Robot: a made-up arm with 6 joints. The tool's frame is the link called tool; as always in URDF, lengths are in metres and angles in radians. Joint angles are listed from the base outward.
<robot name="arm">
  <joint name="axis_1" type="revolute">
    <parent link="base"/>
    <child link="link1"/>
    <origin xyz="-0.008 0.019 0.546" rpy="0 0 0"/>
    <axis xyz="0 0 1"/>
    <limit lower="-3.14" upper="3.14"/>
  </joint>
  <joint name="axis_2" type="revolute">
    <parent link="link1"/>
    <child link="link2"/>
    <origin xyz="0.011 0.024 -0.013" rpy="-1.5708 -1.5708 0"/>
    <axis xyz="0 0 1"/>
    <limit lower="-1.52" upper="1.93"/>
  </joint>
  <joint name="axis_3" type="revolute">
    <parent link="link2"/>
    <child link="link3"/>
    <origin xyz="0.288 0.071 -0.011" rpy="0 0 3.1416"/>
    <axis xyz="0 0 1"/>
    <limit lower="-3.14" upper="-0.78"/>
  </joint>
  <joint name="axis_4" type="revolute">
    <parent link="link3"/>
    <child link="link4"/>
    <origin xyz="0.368 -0.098 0.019" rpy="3.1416 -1.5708 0"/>
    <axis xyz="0 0 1"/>
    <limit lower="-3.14" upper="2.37"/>
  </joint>
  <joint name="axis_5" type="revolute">
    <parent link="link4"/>
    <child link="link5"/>
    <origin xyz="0.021 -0.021 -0.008" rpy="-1.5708 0 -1.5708"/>
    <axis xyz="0 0 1"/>
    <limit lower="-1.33" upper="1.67"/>
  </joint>
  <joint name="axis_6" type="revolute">
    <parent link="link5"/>
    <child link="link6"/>
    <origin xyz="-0.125 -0.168 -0.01" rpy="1.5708 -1.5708 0"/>
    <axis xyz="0 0 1"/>
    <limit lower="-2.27" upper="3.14"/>
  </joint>
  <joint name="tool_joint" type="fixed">
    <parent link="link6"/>
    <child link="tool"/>
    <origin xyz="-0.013 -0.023 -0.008" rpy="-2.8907 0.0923 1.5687"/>
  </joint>
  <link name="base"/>
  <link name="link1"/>
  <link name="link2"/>
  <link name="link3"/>
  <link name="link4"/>
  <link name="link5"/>
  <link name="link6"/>
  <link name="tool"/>
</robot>
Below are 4 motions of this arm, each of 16 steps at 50 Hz.
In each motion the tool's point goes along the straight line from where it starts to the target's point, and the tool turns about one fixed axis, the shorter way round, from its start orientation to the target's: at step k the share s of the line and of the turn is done. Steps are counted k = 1, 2, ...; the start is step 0. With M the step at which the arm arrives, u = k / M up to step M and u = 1 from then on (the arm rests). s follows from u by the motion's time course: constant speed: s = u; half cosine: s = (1 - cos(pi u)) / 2; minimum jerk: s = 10 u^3 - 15 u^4 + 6 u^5.
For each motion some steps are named. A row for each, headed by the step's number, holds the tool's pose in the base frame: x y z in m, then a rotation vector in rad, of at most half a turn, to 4 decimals.
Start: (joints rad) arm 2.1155 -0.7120 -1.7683 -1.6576 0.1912 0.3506
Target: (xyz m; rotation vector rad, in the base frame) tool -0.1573 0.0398 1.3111 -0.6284 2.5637 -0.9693
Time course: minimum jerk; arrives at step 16
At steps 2, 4, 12, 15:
2: -0.1449 0.0952 1.2746 -1.0777 2.5617 -1.2711
4: -0.1460 0.0902 1.2778 -1.0365 2.5658 -1.2443
12: -0.1560 0.0456 1.3073 -0.6741 2.5679 -1.0010
15: -0.1573 0.0399 1.3110 -0.6294 2.5638 -0.9700

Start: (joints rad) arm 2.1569 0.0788 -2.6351 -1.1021 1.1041 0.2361
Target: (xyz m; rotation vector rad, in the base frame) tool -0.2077 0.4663 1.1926 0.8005 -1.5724 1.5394
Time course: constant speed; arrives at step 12
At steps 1, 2, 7, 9, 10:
1: -0.1508 0.3666 1.2648 1.0288 -1.6204 1.3230
2: -0.1560 0.3756 1.2582 1.0086 -1.6169 1.3434
7: -0.1819 0.4210 1.2254 0.9059 -1.5968 1.4432
9: -0.1922 0.4391 1.2123 0.8640 -1.5876 1.4821
10: -0.1974 0.4482 1.2057 0.8430 -1.5827 1.5014

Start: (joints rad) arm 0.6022 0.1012 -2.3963 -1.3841 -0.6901 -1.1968
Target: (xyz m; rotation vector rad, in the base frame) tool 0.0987 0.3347 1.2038 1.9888 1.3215 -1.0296
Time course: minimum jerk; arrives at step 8
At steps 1, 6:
1: 0.1338 0.3665 1.1882 1.8657 1.4521 -1.1481
6: 0.1024 0.3380 1.2022 1.9764 1.3355 -1.0423

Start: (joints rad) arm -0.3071 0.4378 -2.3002 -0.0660 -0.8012 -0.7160
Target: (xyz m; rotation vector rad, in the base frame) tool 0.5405 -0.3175 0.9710 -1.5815 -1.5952 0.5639
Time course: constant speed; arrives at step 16
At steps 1, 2, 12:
1: 0.4729 -0.1145 1.1266 -1.2787 -2.2200 0.5582
2: 0.4774 -0.1280 1.1163 -1.3033 -2.1797 0.5598
12: 0.5225 -0.2634 1.0125 -1.5141 -1.7652 0.5660

